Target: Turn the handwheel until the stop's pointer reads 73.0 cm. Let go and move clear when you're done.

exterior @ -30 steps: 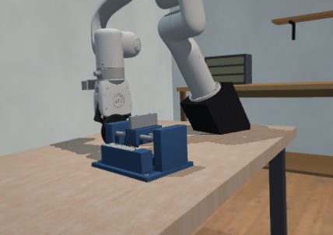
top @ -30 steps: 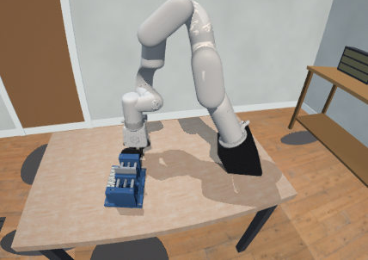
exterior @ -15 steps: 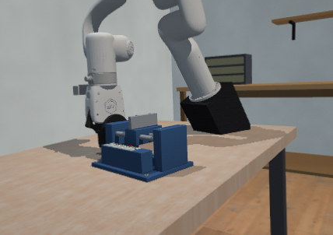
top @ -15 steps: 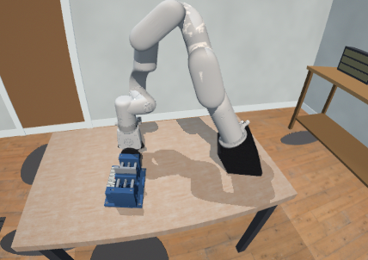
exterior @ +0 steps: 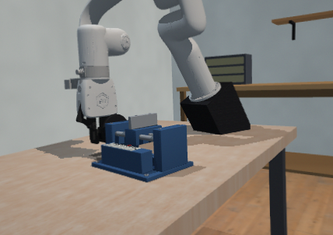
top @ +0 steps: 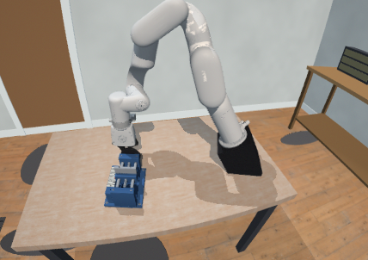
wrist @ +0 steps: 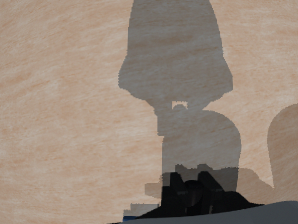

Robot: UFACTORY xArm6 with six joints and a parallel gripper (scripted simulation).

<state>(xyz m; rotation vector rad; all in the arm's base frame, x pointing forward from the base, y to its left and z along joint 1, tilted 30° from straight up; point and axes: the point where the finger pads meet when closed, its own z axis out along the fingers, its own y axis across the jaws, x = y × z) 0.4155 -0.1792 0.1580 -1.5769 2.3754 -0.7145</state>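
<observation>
Right now my hand is 20 mm to the right of the black handwheel. The rest, counted from my hand: grey stop block 60 mm ahead, 140 mm to the left, 30 mm above.
</observation>
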